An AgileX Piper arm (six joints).
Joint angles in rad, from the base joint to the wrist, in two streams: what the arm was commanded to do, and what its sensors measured. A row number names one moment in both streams.
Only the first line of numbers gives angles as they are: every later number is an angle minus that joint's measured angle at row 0.
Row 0, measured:
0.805 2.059 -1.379 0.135 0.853 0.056
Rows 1 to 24, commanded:
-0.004 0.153 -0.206 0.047 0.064 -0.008
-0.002 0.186 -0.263 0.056 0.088 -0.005
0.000 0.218 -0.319 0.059 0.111 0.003
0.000 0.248 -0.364 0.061 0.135 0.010
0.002 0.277 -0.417 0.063 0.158 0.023
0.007 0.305 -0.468 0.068 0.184 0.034
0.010 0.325 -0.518 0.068 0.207 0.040
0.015 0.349 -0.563 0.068 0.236 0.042
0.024 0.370 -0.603 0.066 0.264 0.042
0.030 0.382 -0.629 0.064 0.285 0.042
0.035 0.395 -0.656 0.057 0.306 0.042
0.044 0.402 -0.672 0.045 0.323 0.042
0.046 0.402 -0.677 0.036 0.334 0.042
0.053 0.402 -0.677 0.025 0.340 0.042
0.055 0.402 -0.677 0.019 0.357 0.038
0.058 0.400 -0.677 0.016 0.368 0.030
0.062 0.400 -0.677 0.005 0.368 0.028
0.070 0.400 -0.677 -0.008 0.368 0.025
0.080 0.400 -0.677 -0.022 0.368 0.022
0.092 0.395 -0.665 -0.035 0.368 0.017
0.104 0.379 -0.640 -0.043 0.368 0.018
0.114 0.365 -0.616 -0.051 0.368 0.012
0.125 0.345 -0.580 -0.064 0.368 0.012
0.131 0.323 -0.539 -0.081 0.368 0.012
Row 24, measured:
0.086 0.355 -0.655 -0.062 0.350 0.029
